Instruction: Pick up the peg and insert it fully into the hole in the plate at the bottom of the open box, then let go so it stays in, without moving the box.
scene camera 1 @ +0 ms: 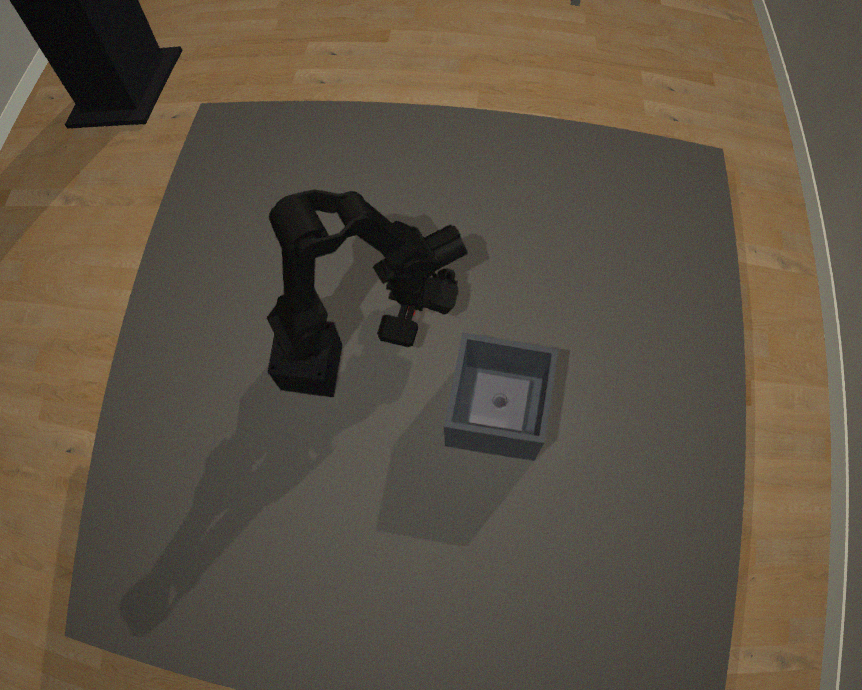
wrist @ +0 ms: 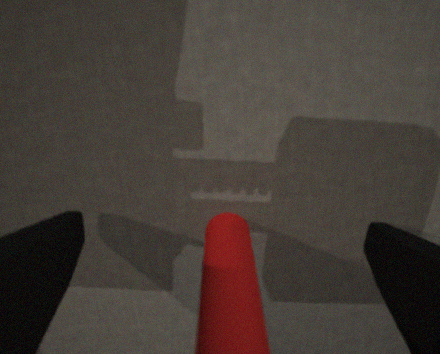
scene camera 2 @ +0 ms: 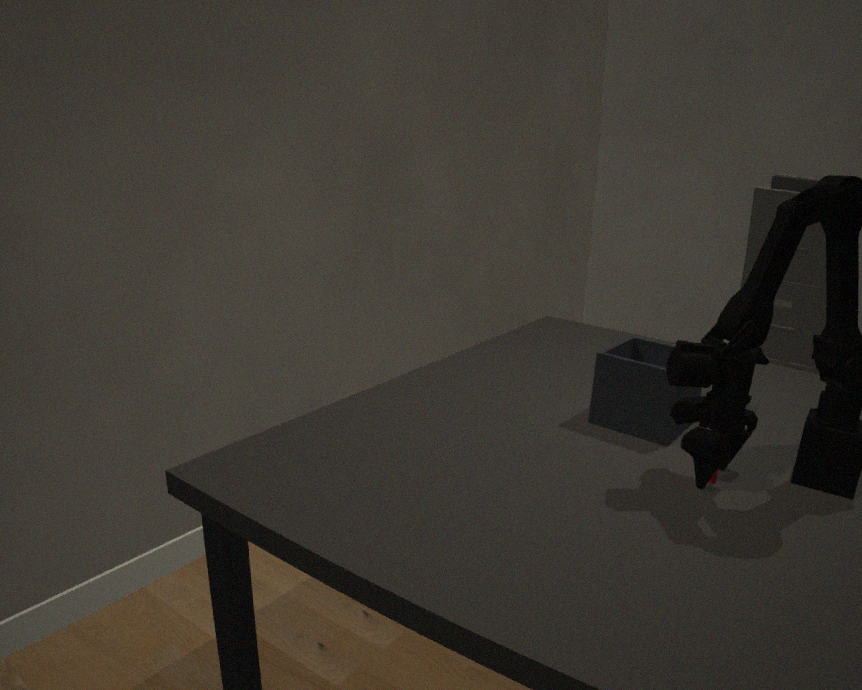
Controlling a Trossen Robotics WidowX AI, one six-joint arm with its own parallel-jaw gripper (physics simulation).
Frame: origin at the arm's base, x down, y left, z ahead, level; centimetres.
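Seen in the pictures: gripper, fingertip midpoint: (scene camera 1: 412, 311) (wrist: 228, 231) (scene camera 2: 710, 478); arm's base, origin of the base link: (scene camera 1: 301, 345) (scene camera 2: 837, 423).
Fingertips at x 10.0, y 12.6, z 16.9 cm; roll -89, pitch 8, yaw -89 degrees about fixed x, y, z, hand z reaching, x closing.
Observation:
Offsets run from my fingertips to a thing's top centre. "spot": to the spot under its first point. Level surfaces: height alone.
The red peg {dz -0.1, dx -7.6, dy +0.1 cm} (scene camera 2: 713, 476) (wrist: 231, 295) stands upright on the table between my fingers; a red sliver of it shows in scene camera 1. My gripper (scene camera 1: 416, 312) (scene camera 2: 711, 474) (wrist: 228, 231) is open and low over the table, with a finger on each side of the peg and a visible gap to both in the wrist view. The peg's upper end is cut off in the wrist view. The open blue-grey box {dz +17.6, dx -13.4, dy -16.8 cm} (scene camera 1: 492, 441) (scene camera 2: 632, 399) stands apart from the gripper. Inside it, the pale plate {dz +17.6, dx -5.7, dy -16.8 cm} (scene camera 1: 484, 415) has a round hole {spot: dz +17.7, dx -3.6, dy -16.1 cm} (scene camera 1: 500, 400) near its middle, seen in scene camera 1.
The box's tall walls rise around the plate. The arm's base (scene camera 1: 305, 370) (scene camera 2: 826, 456) stands on the dark grey table {dx +0.4 cm} (scene camera 1: 611, 518) (scene camera 2: 431, 467), to the left of the box in scene camera 1. Shadows of the arm and gripper fall across the table.

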